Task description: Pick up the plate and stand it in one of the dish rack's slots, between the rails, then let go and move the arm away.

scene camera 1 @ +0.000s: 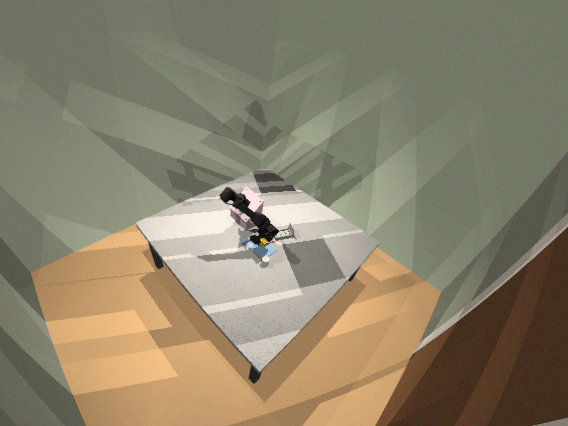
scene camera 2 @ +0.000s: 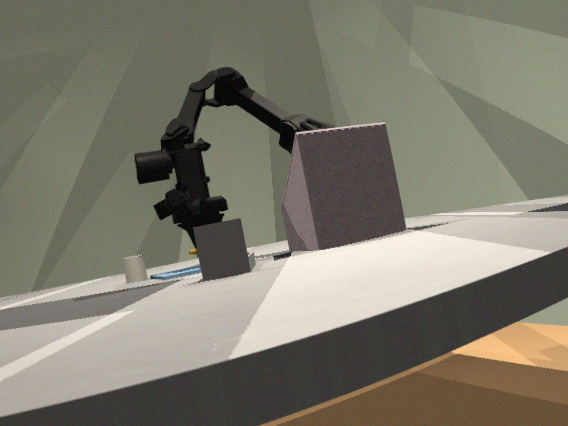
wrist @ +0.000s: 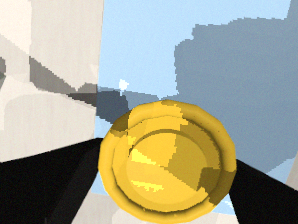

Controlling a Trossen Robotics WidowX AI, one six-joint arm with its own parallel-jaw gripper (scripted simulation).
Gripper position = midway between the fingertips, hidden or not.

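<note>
Wire dish rack (scene camera 2: 221,247), seen. Yellow plate (wrist: 167,154), carried by my gripper (scene camera 2: 206,254). Gripper (wrist: 165,156), seen here too.
</note>
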